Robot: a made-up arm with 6 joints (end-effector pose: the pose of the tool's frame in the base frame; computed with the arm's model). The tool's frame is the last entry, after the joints. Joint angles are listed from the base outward.
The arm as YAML. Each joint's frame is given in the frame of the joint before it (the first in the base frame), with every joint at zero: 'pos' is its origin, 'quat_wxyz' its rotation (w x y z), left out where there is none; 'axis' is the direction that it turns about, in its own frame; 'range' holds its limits. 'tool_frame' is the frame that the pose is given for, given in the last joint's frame.
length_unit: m
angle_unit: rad
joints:
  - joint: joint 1
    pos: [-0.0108, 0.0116, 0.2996]
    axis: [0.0, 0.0, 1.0]
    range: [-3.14, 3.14]
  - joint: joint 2
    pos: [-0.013, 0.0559, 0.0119]
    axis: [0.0, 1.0, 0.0]
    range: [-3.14, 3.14]
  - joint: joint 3
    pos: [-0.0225, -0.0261, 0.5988]
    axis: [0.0, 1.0, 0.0]
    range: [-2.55, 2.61]
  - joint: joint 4
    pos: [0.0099, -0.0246, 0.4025]
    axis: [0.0, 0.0, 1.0]
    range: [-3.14, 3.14]
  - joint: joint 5
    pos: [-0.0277, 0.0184, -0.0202]
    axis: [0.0, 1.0, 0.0]
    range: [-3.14, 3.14]
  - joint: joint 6
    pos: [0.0, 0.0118, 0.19]
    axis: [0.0, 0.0, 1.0]
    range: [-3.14, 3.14]
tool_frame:
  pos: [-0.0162, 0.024, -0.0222]
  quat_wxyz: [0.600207, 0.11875, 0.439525, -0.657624]
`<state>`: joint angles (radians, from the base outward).
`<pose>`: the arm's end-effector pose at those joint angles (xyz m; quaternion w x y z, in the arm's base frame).
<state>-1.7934 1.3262 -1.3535 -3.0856 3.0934 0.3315</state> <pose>-0.1772 -0.5308 0.6943 0.3078 0.8749 -0.1836 0.3256</pose>
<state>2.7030 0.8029 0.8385 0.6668 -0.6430 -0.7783</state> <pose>-0.8414 0.4293 0.8305 0.6800 -0.7308 0.0533 -0.0271</pose>
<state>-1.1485 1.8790 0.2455 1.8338 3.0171 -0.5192</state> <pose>0.2923 -0.6989 0.0767 0.5201 -0.7657 0.2879 0.2457</pose>
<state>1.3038 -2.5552 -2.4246 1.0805 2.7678 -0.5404</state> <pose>-0.1025 -0.0813 -0.1150 0.1463 0.7681 0.6191 -0.0732</pose>
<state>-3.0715 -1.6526 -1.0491 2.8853 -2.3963 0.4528</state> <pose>0.7998 0.1379 0.0713 0.7197 -0.1783 0.5162 -0.4286</pose>
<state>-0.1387 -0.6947 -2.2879 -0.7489 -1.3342 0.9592</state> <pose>-0.3483 0.2225 0.3506 0.1368 -0.5677 0.8118 -0.0039</pose>
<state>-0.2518 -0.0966 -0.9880 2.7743 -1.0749 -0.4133</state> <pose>-0.4510 0.0078 1.2559 0.9039 -0.2376 0.1927 0.2990</pose>
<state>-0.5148 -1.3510 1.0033 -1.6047 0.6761 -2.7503</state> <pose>-0.7107 0.3026 0.8955 0.9927 0.0053 0.1161 -0.0311</pose>
